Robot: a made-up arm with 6 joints.
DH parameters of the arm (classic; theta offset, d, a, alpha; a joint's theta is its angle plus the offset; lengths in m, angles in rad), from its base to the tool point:
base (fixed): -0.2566 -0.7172 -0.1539 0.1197
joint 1: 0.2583 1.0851 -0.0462 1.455
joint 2: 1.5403 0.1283 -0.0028 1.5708
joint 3: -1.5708 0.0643 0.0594 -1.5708
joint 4: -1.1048 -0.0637 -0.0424 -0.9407
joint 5: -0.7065 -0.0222 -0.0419 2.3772
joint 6: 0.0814 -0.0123 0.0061 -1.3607
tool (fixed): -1.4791 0.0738 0 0
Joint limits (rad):
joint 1: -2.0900..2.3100
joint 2: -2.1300..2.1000
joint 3: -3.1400..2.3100
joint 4: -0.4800..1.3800
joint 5: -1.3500..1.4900
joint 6: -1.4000..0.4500
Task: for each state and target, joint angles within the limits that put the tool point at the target. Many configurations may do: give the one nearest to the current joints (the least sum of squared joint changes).
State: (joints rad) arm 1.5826 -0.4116 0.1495 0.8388 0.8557 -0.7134
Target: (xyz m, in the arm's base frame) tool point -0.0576 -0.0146 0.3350
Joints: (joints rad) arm 1.9927 -0.5294 0.0958 1.1426 0.5731 -0.3250
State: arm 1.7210 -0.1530 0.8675 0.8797 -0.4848 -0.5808
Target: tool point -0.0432 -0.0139 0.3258
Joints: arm 2.0090 -0.0821 0.3889 1.1644 -0.3875 -0.3277
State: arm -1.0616 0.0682 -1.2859 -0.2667 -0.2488 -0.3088
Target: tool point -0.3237 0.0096 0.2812
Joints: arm -1.5392 0.0023 -1.0373 -0.4800 -0.3661 -0.0929
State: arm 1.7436 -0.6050 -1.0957 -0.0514 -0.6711 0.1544
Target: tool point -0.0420 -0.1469 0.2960
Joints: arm 1.8864 -0.2425 -0.6080 -0.3385 -0.5063 -0.2140
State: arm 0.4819 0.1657 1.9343 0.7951 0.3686 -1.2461
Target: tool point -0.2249 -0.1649 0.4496
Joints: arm -0.1740 0.8176 1.9138 0.6281 0.5492 -1.3773
